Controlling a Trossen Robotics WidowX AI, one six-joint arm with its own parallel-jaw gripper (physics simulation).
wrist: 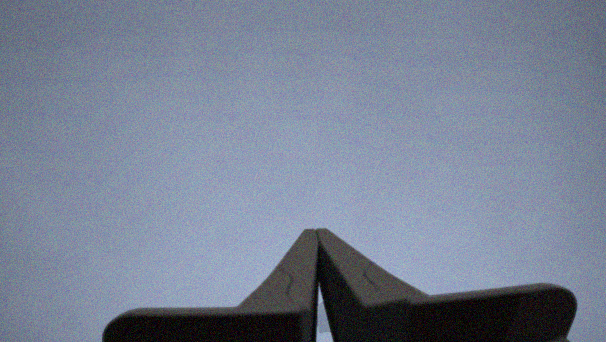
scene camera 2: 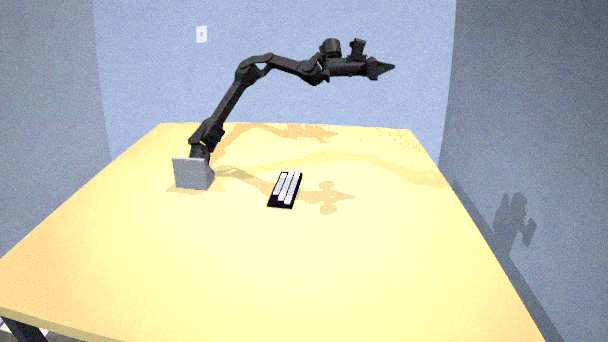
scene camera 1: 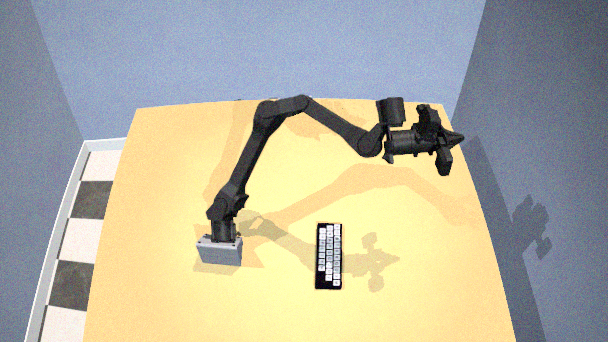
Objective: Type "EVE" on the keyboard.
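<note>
A small black keyboard with rows of white keys lies flat on the table, in front of the arm's base. The letters on its keys are too small and blurred to read. My gripper is shut with its fingertips together and nothing between them. It is held high above the table, beyond the keyboard on the side away from the base, and points roughly level toward the side wall. The keyboard does not show in the wrist view, where a blue-grey wall fills the background.
The arm's grey base block stands on the table to the left of the keyboard. The arm is stretched out high over the table's far part. Blue walls stand behind and beside the table. Shadows of the arm fall across the table.
</note>
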